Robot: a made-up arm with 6 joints.
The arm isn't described. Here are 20 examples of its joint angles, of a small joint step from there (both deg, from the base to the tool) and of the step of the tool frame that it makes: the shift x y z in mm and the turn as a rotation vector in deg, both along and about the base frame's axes.
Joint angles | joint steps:
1: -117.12 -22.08 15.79 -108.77 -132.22 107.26 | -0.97 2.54 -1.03 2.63 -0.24 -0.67
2: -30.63 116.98 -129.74 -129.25 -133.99 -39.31 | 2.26 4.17 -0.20 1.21 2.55 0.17
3: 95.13 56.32 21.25 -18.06 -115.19 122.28 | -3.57 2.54 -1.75 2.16 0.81 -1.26
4: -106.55 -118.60 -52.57 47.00 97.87 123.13 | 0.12 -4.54 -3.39 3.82 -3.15 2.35
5: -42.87 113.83 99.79 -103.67 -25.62 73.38 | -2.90 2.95 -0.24 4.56 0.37 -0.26
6: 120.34 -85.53 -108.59 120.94 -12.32 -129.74 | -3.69 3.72 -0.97 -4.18 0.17 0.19
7: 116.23 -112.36 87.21 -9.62 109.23 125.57 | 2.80 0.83 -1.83 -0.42 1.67 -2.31
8: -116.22 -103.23 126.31 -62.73 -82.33 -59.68 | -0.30 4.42 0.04 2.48 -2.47 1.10
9: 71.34 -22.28 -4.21 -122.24 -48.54 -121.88 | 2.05 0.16 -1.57 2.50 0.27 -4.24
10: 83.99 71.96 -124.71 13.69 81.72 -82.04 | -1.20 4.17 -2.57 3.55 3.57 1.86
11: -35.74 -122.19 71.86 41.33 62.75 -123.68 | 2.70 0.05 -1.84 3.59 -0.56 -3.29
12: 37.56 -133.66 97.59 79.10 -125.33 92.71 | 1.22 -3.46 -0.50 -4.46 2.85 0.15
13: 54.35 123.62 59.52 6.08 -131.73 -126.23 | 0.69 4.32 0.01 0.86 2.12 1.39
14: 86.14 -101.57 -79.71 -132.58 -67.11 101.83 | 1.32 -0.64 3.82 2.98 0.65 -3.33
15: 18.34 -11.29 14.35 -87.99 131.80 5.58 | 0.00 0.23 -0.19 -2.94 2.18 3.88
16: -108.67 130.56 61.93 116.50 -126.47 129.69 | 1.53 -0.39 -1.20 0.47 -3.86 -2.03
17: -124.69 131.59 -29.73 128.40 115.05 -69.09 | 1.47 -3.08 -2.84 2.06 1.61 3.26
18: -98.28 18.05 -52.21 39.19 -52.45 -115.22 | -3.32 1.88 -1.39 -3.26 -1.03 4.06
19: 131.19 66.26 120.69 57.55 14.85 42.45 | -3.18 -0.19 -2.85 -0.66 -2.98 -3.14
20: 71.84 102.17 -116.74 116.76 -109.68 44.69 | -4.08 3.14 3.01 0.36 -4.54 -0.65
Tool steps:
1: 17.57 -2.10 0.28 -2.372 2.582 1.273
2: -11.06 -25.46 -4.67 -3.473 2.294 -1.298
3: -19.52 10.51 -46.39 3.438 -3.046 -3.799
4: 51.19 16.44 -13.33 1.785 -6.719 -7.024
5: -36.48 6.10 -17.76 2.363 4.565 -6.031
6: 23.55 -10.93 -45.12 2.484 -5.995 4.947
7: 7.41 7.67 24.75 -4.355 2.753 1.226
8: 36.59 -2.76 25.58 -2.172 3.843 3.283
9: 1.71 -49.22 9.99 -8.539 -1.997 -1.014
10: 3.98 21.51 35.04 6.403 -2.312 4.425
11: 7.67 7.61 -9.45 -2.560 -0.452 -0.890
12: 50.72 35.17 10.02 -2.574 2.343 8.223
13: -5.19 15.64 0.64 -0.178 -1.401 -3.267
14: 26.61 -19.07 12.35 2.600 6.129 2.241
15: -6.94 -10.54 -4.31 1.115 -2.603 -2.029
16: -3.16 22.39 -0.03 -2.687 0.154 3.186
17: 6.53 -9.55 -12.54 5.074 -4.767 -3.168
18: -25.49 13.83 28.27 6.160 8.009 3.309
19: -9.25 11.59 -7.65 1.372 0.174 -1.251
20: -34.75 10.38 -1.15 -3.377 -2.968 -0.757
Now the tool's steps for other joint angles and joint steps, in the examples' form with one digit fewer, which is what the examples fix.
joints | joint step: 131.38 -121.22 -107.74 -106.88 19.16 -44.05 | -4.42 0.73 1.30 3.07 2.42 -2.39
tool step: -11.9 -43.6 -43.9 8.07 1.84 -1.27
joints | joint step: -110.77 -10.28 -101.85 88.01 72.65 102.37 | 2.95 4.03 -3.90 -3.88 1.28 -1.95
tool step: 9.9 -29.2 17.0 -4.42 7.57 7.93
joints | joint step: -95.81 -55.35 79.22 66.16 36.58 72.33 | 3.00 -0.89 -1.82 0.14 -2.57 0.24
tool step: -1.6 15.0 -7.5 -1.99 -0.42 0.65
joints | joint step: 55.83 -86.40 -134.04 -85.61 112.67 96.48 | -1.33 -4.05 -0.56 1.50 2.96 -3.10
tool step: -30.8 18.6 24.6 3.61 1.73 1.08
